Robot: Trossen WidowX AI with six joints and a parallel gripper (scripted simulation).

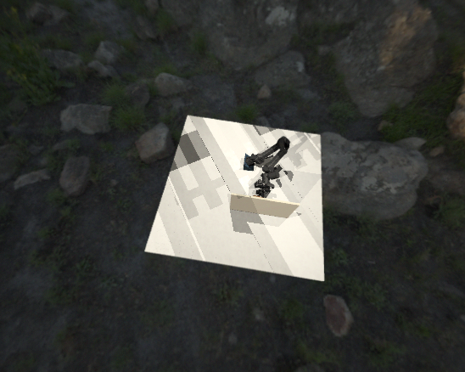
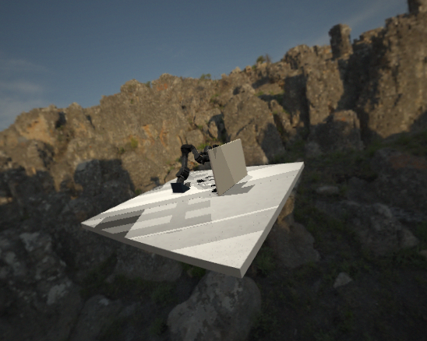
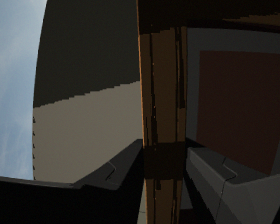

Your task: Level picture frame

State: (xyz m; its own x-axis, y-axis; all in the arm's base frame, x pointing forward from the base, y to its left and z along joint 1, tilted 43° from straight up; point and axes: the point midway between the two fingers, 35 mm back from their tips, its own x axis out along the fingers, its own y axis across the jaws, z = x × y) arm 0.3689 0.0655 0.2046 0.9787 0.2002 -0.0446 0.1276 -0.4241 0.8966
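Now: gripper tip 5 cm above the brown wooden picture frame, 2 cm to the left of it and 1 cm short of it. From my gripper tip the other things lie so: wall panel: 6 cm below, 2 cm ahead.
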